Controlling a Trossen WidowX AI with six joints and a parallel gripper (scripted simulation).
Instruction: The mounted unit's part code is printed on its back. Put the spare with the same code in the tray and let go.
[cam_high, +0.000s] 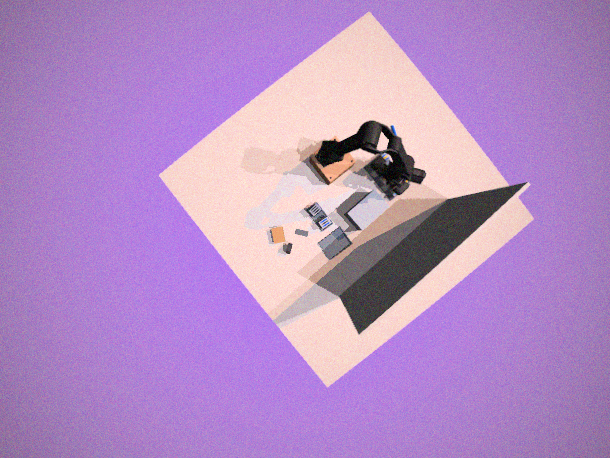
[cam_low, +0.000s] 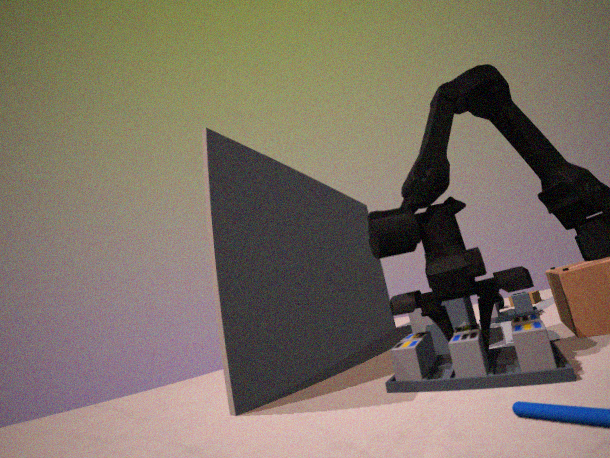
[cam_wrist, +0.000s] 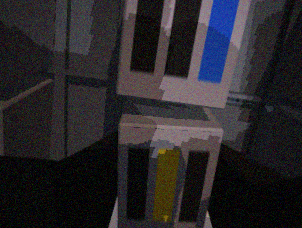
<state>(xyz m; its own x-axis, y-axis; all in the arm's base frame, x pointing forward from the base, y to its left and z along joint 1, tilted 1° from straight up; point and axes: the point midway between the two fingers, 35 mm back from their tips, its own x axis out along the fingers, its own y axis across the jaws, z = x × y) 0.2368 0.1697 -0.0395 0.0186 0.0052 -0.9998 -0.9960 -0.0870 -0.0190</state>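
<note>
My gripper tip is now 90 mm short of the dark tray, 360 mm to the left of it and 10 mm above it. The rest, counted from my gripper tip: tall grey panel: 290 mm ahead, 150 mm to the right, 210 mm above; then mounted unit: 60 mm ahead, 160 mm to the right, 30 mm above; then blue stick: 110 mm behind, 170 mm to the left, 10 mm below.
</note>
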